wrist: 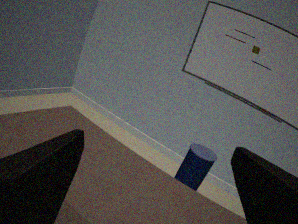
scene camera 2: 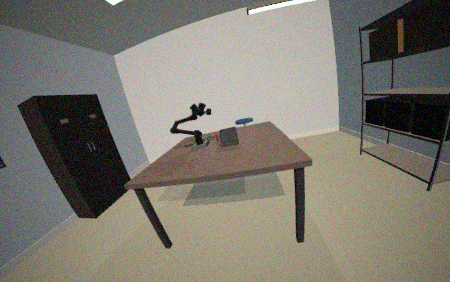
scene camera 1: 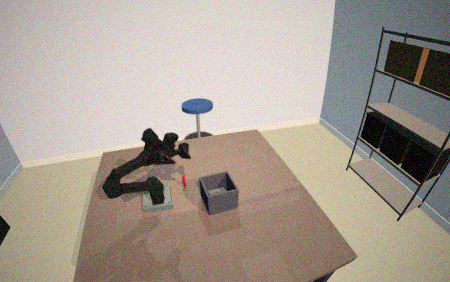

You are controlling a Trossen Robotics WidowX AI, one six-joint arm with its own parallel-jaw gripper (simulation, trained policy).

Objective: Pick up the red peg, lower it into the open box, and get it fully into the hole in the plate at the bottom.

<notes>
I see my gripper (scene camera 1: 182, 160) and a grey box (scene camera 1: 222, 202).
My gripper shows as well in the wrist view (wrist: 162, 148).
</notes>
